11 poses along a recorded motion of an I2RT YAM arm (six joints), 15 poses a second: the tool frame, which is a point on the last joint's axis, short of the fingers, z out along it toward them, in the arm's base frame.
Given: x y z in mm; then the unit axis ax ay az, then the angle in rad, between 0 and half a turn.
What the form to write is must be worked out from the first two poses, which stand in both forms.
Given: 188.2 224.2 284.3 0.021 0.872 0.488 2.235
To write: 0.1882 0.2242 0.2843 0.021 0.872 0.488 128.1
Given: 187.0 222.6 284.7 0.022 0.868 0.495 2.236
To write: 0.1870 0.2226 0.2847 0.022 0.868 0.495 128.1
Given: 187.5 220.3 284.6 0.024 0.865 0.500 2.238
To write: 0.1875 0.2203 0.2846 0.024 0.866 0.500 128.2
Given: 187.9 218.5 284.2 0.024 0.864 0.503 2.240
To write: 0.1879 0.2185 0.2842 0.024 0.864 0.503 128.3
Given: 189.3 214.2 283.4 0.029 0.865 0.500 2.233
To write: 0.1893 0.2142 0.2834 0.029 0.865 0.500 127.9
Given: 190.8 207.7 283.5 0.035 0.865 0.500 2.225
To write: 0.1908 0.2077 0.2835 0.035 0.865 0.500 127.5
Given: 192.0 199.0 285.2 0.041 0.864 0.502 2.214
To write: 0.1920 0.1990 0.2852 0.041 0.864 0.502 126.9
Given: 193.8 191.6 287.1 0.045 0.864 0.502 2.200
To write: 0.1938 0.1916 0.2871 0.045 0.864 0.502 126.1
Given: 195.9 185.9 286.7 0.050 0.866 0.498 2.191
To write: 0.1959 0.1859 0.2867 0.050 0.866 0.498 125.5
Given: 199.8 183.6 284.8 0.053 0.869 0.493 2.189
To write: 0.1998 0.1836 0.2848 0.053 0.869 0.493 125.4
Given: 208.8 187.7 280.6 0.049 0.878 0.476 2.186
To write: 0.2088 0.1877 0.2806 0.049 0.878 0.476 125.2
